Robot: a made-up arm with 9 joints. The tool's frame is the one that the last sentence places.
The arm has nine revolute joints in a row. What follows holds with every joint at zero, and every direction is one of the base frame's. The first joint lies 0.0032 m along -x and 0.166 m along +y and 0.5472 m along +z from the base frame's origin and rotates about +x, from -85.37 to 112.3 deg. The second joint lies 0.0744 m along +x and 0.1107 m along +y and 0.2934 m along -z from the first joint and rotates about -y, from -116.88 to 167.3 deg. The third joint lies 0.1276 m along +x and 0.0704 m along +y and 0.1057 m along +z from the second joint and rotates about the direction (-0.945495, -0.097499, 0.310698), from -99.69 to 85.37 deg. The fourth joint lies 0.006 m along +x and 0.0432 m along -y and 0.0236 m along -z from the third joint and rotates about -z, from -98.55 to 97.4 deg. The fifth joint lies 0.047 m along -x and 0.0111 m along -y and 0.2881 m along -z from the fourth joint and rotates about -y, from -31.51 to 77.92 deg. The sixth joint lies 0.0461 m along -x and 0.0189 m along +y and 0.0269 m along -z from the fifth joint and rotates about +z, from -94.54 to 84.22 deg. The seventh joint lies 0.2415 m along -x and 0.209 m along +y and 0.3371 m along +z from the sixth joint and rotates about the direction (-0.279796, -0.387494, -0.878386), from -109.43 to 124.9 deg. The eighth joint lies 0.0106 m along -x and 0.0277 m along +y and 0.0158 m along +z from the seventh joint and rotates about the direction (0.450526, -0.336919, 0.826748), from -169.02 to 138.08 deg. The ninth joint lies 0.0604 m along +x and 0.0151 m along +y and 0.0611 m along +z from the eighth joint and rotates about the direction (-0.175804, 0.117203, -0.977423), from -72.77 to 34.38 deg. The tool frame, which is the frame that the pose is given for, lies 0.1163 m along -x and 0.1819 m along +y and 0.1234 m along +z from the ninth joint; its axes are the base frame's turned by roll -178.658, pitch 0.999 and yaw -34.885 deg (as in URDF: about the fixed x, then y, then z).
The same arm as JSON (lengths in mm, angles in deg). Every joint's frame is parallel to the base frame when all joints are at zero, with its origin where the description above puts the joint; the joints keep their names.
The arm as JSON. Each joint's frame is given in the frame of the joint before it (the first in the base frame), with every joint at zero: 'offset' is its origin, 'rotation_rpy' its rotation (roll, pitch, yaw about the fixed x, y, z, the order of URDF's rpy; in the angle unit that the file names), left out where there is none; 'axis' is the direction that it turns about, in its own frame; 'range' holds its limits. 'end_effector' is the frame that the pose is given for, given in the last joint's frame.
{"length_unit": "mm", "angle_unit": "deg", "chain": [{"id": "joint 1", "offset": [-3.2, 166.0, 547.2], "axis": [1.0, 0.0, 0.0], "range": [-85.37, 112.3]}, {"id": "joint 2", "offset": [74.4, 110.7, -293.4], "axis": [0.0, -1.0, 0.0], "range": [-116.88, 167.3]}, {"id": "joint 3", "offset": [127.6, 70.4, 105.7], "axis": [-0.945495, -0.097499, 0.310698], "range": [-99.69, 85.37]}, {"id": "joint 4", "offset": [6.0, -43.2, -23.6], "axis": [0.0, 0.0, -1.0], "range": [-98.55, 97.4]}, {"id": "joint 5", "offset": [-47.0, -11.1, -288.1], "axis": [0.0, -1.0, 0.0], "range": [-31.51, 77.92]}, {"id": "joint 6", "offset": [-46.1, 18.9, -26.9], "axis": [0.0, 0.0, 1.0], "range": [-94.54, 84.22]}, {"id": "joint 7", "offset": [-241.5, 209.0, 337.1], "axis": [-0.279796, -0.387494, -0.878386], "range": [-109.43, 124.9]}, {"id": "joint 8", "offset": [-10.6, 27.7, 15.8], "axis": [0.450526, -0.336919, 0.826748], "range": [-169.02, 138.08]}, {"id": "joint 9", "offset": [60.4, 15.1, 61.1], "axis": [-0.175804, 0.117203, -0.977423], "range": [-72.77, 34.38]}], "end_effector": {"offset": [-116.3, 181.9, 123.4], "rotation_rpy": [-178.66, 1.0, -34.88]}}
